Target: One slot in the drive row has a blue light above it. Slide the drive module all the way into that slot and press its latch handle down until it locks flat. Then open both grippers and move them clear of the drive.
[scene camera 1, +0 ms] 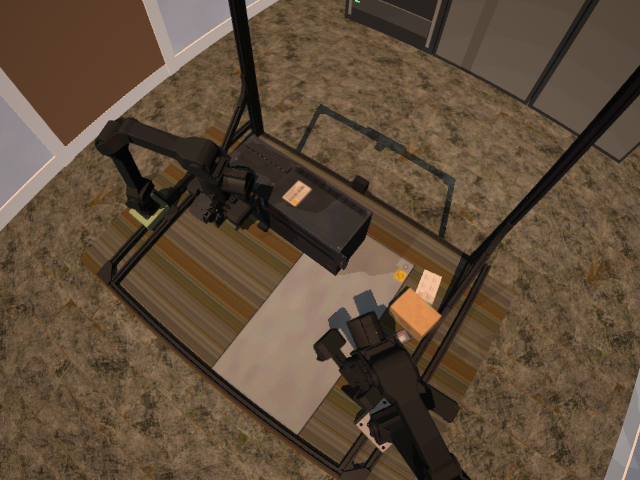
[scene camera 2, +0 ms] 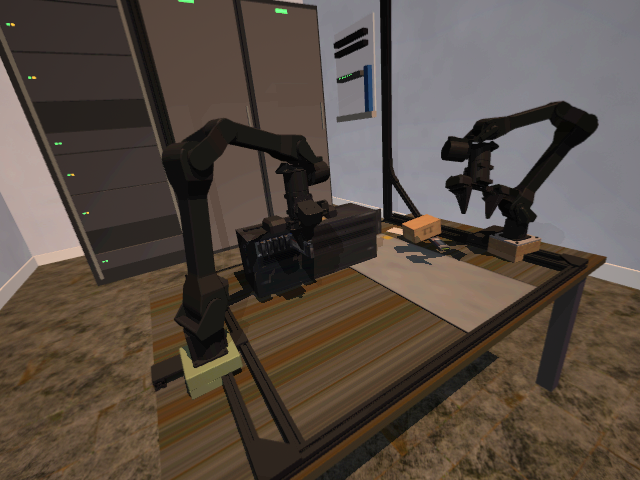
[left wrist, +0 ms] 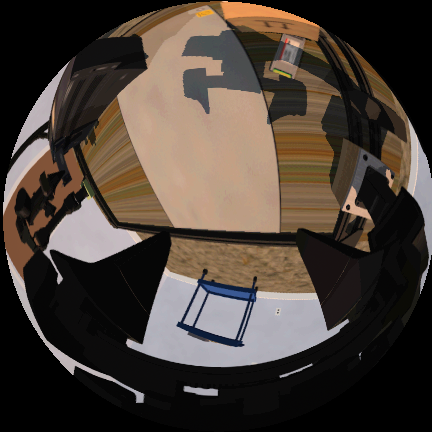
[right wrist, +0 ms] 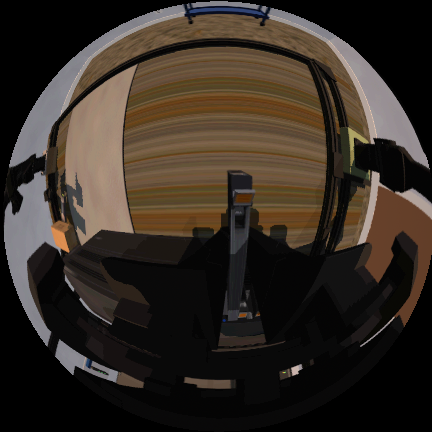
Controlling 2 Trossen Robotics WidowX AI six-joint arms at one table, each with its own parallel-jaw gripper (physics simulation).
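Frame: origin at the left arm's base, x ahead, y left, z up, level; centimetres.
Seen in the pictures: left gripper, fingertip midpoint: [scene camera 1: 330, 373] [scene camera 2: 475, 216] [left wrist: 235, 236]; right gripper, fingertip midpoint: [scene camera 1: 225, 214] [scene camera 2: 304, 248] [left wrist: 64, 171] [right wrist: 235, 232]; left arm's base at its link origin: [scene camera 1: 383, 425] [scene camera 2: 514, 236] [left wrist: 372, 190] [right wrist: 43, 162]; right arm's base at its link origin: [scene camera 1: 147, 207] [scene camera 2: 208, 351] [left wrist: 84, 190] [right wrist: 361, 155].
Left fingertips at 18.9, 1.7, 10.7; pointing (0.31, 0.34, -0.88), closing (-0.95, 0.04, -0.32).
Observation:
Pixels of each thing's middle, then the offset from my left fingertips to it, as dx, dy, dz. Level surfaces: height alone.
- dark chassis at the middle of its body: [right wrist: 171, 293] [scene camera 1: 292, 203] [scene camera 2: 309, 244] [left wrist: 75, 105] +43.3, -25.1, -8.1
- long grey drive module at the middle of its body: [right wrist: 234, 269] [scene camera 2: 299, 242] [scene camera 1: 231, 205] [left wrist: 60, 166] +50.2, -9.5, -0.6
- grey mat at its surface level: dz -16.7
- orange box at the middle of its body: [scene camera 1: 414, 314] [right wrist: 63, 235] [scene camera 2: 421, 228] -4.0, -29.1, -12.8
- white card at the middle of its body: [scene camera 1: 428, 287] [scene camera 2: 399, 231] -1.2, -39.8, -16.8
- small grey-and-red item at the middle of its body: [left wrist: 285, 47] [scene camera 1: 394, 338] [scene camera 2: 436, 242] [right wrist: 63, 211] -4.8, -21.2, -16.4
The dark chassis [scene camera 1: 330, 217] [scene camera 2: 346, 232] [right wrist: 140, 245] lies along the back of the table. My right gripper [right wrist: 235, 232] [scene camera 2: 306, 238] is shut on the long grey drive module [right wrist: 239, 255] in front of the drive row. An orange tab shows at the module's outer end; its other end meets the row beside a tiny blue light [right wrist: 224, 320]. How deep it sits and the latch handle's angle cannot be told. Its fingertips are hidden in scene camera 1. My left gripper [scene camera 1: 347, 336] [scene camera 2: 476, 209] [left wrist: 235, 236] is open and empty, high above the right part of the table.
A grey mat [scene camera 1: 279, 356] [scene camera 2: 444, 289] lies right of the chassis. An orange box [scene camera 1: 416, 312] [scene camera 2: 421, 228] and a white card [scene camera 1: 429, 285] lie near the right frame rail. A small grey-and-red item [left wrist: 287, 55] lies beside the box. Black posts and rails border the table.

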